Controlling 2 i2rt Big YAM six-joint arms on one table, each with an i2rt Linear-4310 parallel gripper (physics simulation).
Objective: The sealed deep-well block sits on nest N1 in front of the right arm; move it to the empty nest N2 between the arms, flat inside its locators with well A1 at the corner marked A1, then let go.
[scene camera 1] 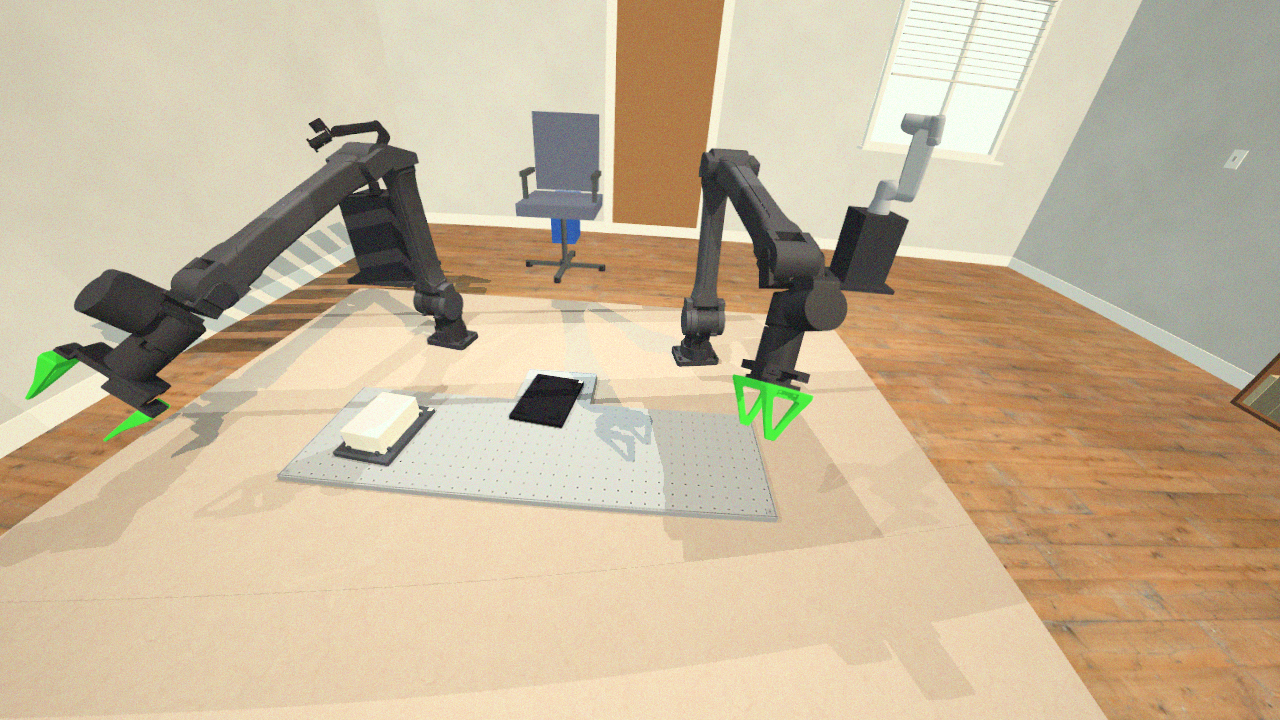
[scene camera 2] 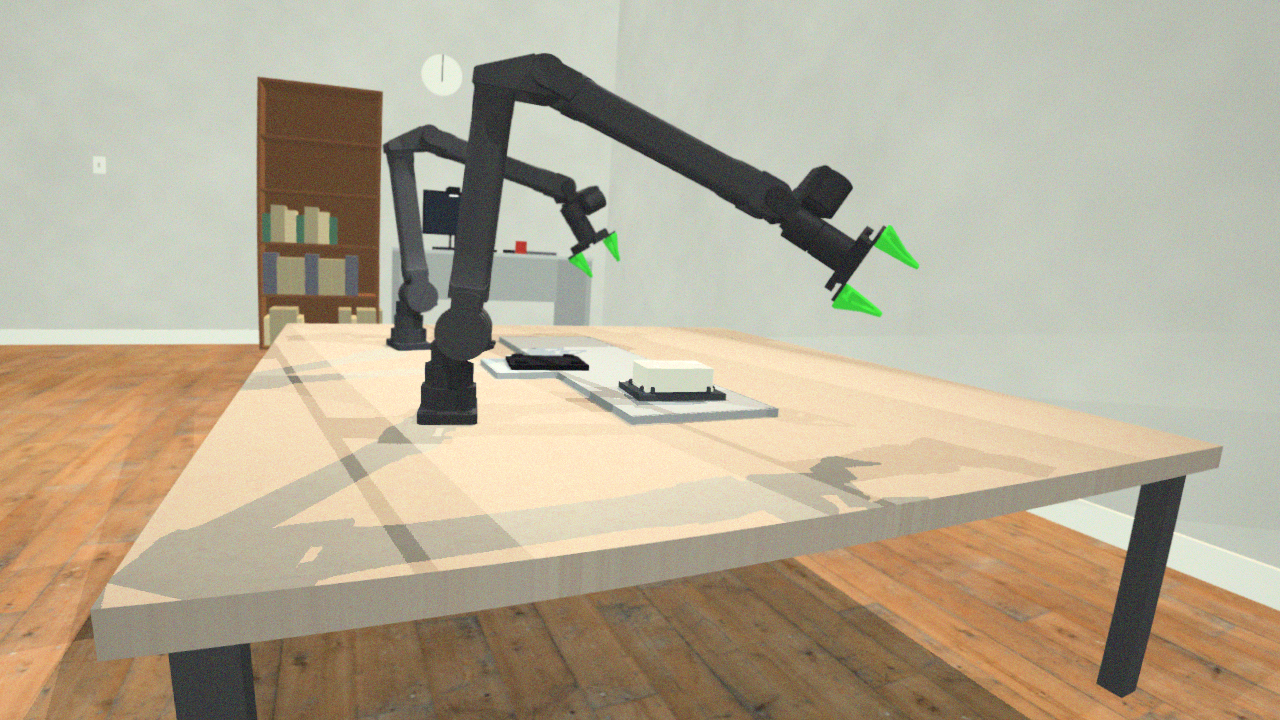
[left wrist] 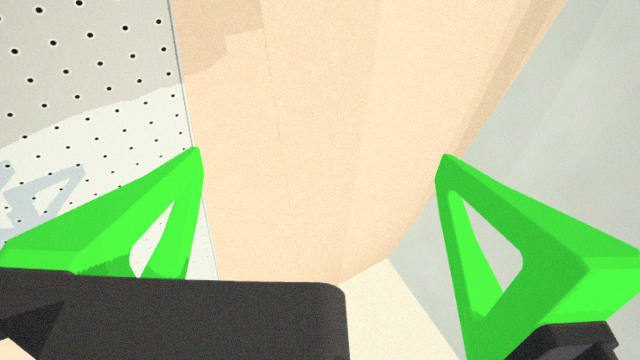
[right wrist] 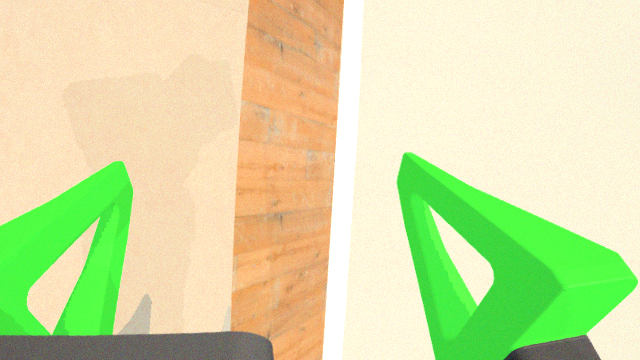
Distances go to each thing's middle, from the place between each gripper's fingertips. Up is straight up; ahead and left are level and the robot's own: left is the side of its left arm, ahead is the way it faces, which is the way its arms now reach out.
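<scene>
I start from the white block [scene camera 1: 379,425]: my right gripper is 240 mm past it, 180 mm above it and 280 mm to the right of it. As for the black nest [scene camera 1: 548,400], it is far to the left of my right hand, far behind it and a good way below it.
That same black nest has my left gripper far past it, a good way above it and far to the left of it. The white block, counted from my left hand, is 130 mm behind, 690 mm to the right and 170 mm below.
</scene>
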